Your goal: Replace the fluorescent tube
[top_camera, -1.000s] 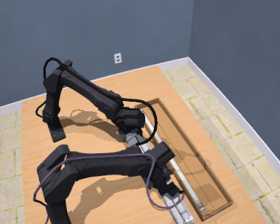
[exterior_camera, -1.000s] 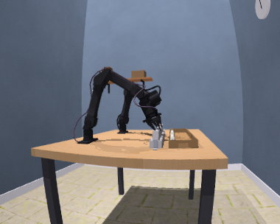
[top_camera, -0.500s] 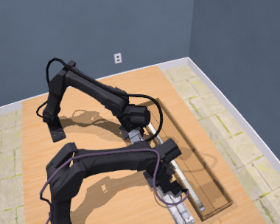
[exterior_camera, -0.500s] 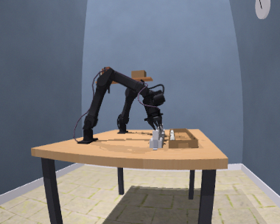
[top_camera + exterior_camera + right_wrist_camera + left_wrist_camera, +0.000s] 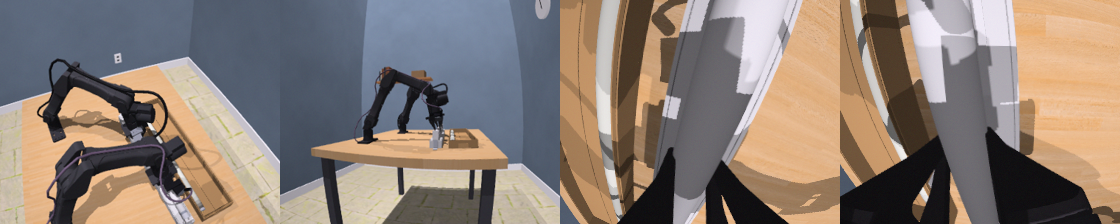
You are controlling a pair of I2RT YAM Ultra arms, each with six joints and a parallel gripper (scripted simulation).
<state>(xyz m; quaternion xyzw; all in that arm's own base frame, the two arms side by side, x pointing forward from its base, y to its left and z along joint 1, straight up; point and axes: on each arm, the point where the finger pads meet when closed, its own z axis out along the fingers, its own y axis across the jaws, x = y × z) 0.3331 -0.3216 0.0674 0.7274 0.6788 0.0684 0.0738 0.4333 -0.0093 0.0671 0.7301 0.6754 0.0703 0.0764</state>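
My left gripper is now 20 mm short of the LED tube and 120 mm to the left of it. From my left hand the other things lie so: light fixture 20 mm ahead, 120 mm to the right, 10 mm below; old fluorescent tube 100 mm ahead, 100 mm to the right, 50 mm below; brown carton 150 mm ahead, 90 mm to the right, 50 mm below.
Now: the LED tube 2 cm behind my right hand and 12 cm to the left of it. Round my right hand: light fixture 2 cm behind, 12 cm to the left, 1 cm below; old fluorescent tube 7 cm ahead, 14 cm to the left, 5 cm below; lampholder 2 cm ahead, 18 cm to the right.
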